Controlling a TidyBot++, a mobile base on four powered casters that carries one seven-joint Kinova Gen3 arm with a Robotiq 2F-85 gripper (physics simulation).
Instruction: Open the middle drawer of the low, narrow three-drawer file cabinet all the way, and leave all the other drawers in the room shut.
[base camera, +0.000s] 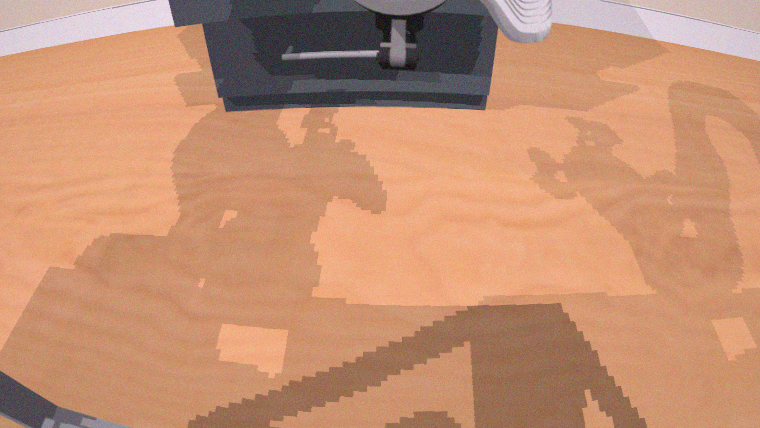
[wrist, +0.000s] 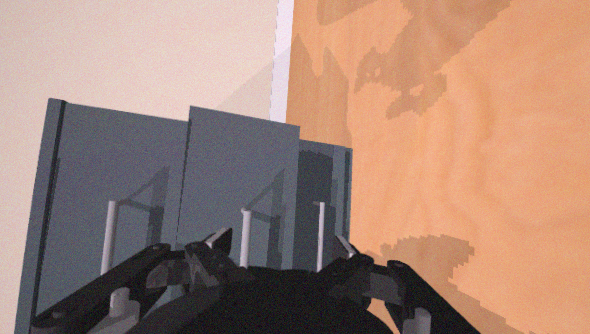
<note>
In view: the gripper (wrist: 282, 243), a drawer (wrist: 240, 172), a drawer (base camera: 279, 54) and a drawer (wrist: 117, 184).
</note>
